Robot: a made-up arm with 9 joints. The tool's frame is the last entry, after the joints. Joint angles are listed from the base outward. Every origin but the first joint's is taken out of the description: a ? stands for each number. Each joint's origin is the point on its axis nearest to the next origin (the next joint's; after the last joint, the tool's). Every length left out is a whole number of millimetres.
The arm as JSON. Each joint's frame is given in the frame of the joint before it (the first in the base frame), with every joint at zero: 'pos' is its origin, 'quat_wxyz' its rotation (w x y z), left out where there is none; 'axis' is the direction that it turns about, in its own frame. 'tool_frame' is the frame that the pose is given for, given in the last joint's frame.
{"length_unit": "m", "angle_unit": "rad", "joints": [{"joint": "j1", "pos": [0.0, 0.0, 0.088], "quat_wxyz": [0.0, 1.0, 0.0, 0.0], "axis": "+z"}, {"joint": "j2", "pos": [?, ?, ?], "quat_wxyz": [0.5, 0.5, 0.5, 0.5], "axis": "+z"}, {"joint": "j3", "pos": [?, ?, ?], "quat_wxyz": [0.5, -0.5, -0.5, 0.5], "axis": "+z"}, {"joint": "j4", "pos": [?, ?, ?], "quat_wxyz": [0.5, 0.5, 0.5, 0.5], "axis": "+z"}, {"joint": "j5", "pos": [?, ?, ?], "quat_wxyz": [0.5, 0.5, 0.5, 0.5], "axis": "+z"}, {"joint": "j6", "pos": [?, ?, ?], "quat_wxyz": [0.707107, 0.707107, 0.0, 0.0], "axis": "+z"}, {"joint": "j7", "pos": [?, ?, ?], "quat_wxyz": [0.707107, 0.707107, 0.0, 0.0], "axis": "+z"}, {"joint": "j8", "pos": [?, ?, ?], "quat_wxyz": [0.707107, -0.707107, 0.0, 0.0], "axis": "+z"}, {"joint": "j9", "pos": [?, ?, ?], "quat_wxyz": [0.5, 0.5, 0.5, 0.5], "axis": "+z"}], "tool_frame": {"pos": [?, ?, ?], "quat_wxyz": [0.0, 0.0, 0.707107, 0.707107]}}
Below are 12 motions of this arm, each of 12 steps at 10 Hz.
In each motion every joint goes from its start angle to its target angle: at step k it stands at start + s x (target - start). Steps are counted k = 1, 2, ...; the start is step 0. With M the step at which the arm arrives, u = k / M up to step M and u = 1 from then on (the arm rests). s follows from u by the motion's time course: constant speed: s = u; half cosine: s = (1 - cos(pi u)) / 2; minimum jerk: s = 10 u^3 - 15 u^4 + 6 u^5.
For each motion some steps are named. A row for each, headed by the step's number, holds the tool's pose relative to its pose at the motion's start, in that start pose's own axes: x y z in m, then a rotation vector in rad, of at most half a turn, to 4 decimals.
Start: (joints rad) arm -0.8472 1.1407 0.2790 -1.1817 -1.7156 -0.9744 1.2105 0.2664 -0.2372
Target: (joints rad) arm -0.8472 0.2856 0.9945 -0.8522 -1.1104 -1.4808 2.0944 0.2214 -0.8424
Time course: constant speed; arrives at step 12
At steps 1, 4, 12:
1: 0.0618 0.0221 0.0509 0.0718 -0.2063 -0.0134
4: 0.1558 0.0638 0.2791 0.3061 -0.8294 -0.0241
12: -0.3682 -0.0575 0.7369 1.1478 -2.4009 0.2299

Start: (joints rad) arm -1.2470 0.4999 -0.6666 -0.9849 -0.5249 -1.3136 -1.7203 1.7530 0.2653
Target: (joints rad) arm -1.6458 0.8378 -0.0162 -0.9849 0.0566 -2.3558 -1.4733 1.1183 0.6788
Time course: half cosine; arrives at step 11
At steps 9, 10, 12:
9: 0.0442 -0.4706 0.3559 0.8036 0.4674 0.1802
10: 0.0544 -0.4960 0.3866 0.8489 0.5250 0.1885
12: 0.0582 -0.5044 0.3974 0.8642 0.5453 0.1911

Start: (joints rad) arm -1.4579 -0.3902 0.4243 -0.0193 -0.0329 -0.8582 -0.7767 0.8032 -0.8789
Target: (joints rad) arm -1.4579 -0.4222 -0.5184 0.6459 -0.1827 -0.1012 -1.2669 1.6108 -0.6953
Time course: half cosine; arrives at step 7
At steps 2, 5, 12:
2: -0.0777 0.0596 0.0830 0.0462 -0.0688 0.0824
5: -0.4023 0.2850 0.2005 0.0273 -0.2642 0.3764
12: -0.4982 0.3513 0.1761 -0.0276 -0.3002 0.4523

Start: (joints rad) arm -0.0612 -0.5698 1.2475 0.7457 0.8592 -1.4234 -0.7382 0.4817 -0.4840
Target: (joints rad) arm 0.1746 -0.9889 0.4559 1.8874 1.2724 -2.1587 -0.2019 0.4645 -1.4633
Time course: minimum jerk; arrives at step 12
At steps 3, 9, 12:
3: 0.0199 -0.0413 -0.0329 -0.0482 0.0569 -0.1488
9: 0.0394 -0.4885 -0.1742 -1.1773 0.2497 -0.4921
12: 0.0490 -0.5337 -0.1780 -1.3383 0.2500 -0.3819

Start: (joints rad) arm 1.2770 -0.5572 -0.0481 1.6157 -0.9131 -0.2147 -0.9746 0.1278 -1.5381
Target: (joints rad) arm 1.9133 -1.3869 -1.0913 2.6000 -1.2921 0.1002 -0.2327 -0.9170 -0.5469
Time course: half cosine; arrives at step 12
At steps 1, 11, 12:
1: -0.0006 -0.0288 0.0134 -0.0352 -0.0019 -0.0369
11: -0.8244 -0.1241 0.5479 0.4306 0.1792 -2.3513
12: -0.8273 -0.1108 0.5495 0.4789 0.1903 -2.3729

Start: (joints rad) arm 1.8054 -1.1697 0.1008 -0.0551 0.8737 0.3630 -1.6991 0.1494 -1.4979
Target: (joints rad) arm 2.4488 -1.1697 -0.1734 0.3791 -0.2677 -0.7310 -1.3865 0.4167 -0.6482
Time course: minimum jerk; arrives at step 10
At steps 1, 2, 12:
1: -0.0079 0.0023 -0.0020 0.0071 0.0157 -0.0153
2: -0.0533 0.0190 -0.0115 0.0519 0.1067 -0.1020
12: -0.1914 0.6135 0.4707 1.8184 1.7465 -1.1481

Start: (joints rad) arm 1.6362 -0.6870 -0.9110 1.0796 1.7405 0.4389 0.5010 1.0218 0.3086
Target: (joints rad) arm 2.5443 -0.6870 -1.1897 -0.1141 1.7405 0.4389 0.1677 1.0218 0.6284
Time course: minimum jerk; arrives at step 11
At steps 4, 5, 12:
4: -0.0355 -0.0949 -0.2151 -0.2433 0.2638 -0.1387
5: -0.0890 -0.1578 -0.3336 -0.3931 0.4423 -0.2233
12: -0.4528 -0.3577 -0.5819 -0.9777 1.1494 -0.4904

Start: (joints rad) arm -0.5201 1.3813 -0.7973 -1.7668 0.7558 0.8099 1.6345 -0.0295 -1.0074
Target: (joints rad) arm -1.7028 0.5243 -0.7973 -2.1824 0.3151 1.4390 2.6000 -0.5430 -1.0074
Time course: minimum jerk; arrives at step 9
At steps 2, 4, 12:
2: -0.0301 -0.0407 0.0717 0.1253 0.1427 -0.0536
4: -0.1073 -0.3601 0.3559 0.4759 0.8536 -0.1123
12: 0.3240 -1.3985 0.3368 0.0626 2.0427 0.7077

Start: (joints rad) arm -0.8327 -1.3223 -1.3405 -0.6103 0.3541 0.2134 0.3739 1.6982 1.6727
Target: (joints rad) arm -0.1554 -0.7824 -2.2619 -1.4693 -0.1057 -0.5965 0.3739 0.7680 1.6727
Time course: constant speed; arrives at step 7
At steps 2, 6, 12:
2: -0.0643 0.0786 0.0206 0.4000 -0.0395 -0.0686
6: -0.2872 0.0580 0.1198 1.1518 0.0044 0.0617
12: -0.3488 0.0034 0.1519 1.3293 0.0709 0.1350

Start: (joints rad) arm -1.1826 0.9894 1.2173 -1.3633 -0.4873 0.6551 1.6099 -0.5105 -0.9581
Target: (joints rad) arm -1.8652 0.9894 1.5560 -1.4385 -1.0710 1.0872 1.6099 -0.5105 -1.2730
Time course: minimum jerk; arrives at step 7
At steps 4, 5, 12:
4: 0.3883 0.0896 0.5428 0.6714 0.3532 -0.3986
5: 0.5524 -0.0026 0.7017 0.9388 0.4160 -0.5340
12: 0.6510 -0.0949 0.7853 1.1180 0.4358 -0.6219

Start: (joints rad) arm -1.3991 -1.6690 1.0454 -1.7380 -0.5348 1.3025 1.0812 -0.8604 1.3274
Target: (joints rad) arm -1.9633 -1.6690 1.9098 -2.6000 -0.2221 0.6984 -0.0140 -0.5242 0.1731
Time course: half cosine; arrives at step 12
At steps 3, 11, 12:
3: 0.0163 -0.0431 0.0362 -0.0796 -0.2354 -0.0826
11: -0.0887 -0.1891 0.4477 -1.1097 -1.4858 -0.3345
12: -0.0937 -0.1859 0.4554 -1.1413 -1.5072 -0.3307

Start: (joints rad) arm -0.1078 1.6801 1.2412 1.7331 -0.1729 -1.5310 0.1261 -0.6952 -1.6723
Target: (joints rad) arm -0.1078 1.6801 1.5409 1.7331 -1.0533 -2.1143 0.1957 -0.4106 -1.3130
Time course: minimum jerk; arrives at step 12
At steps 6, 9, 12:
6: -0.1652 0.0151 -0.0861 -0.1772 0.3969 0.1281
9: -0.3145 0.0139 -0.1295 -0.3313 0.6758 0.2364
12: -0.3547 0.0118 -0.1373 -0.3734 0.7427 0.2662

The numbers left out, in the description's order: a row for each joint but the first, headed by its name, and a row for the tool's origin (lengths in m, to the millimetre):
j2: 0.09 0.234 0.0
j3: 0.176 -0.066 0.0
j4: -0.301 -0.35 0.0
j5: 0.151 -0.094 0.0
j6: 0.097 -0.454 0.0
j7: 0.047 0.185 0.0
j8: 0.088 -0.077 0.0
j9: -0.022 -0.285 0.0
tool: -0.109 -0.265 0.0

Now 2 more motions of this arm.
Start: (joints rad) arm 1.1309 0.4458 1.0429 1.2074 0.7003 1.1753 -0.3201 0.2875 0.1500
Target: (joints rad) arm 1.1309 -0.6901 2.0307 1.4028 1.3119 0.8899 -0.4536 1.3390 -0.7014
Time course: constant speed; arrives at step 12
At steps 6, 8, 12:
6: 0.2671 0.0909 -0.2801 0.5848 0.5025 0.2263
8: 0.2984 0.1454 -0.3514 0.9366 0.5785 0.2433
12: 0.3692 0.2095 -0.3822 1.7657 0.5789 0.1029

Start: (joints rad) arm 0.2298 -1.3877 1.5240 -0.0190 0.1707 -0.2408 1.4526 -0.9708 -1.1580
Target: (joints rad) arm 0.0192 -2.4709 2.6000 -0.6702 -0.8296 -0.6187 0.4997 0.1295 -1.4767
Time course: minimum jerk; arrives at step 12
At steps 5, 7, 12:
5: 0.3556 0.1252 -0.0332 -0.0396 -0.2151 -0.1333
7: 0.7188 -0.0117 -0.1319 -0.0969 -0.2480 -0.3096
12: 0.9339 -0.4387 -0.3609 -0.0501 -0.0901 -0.5954

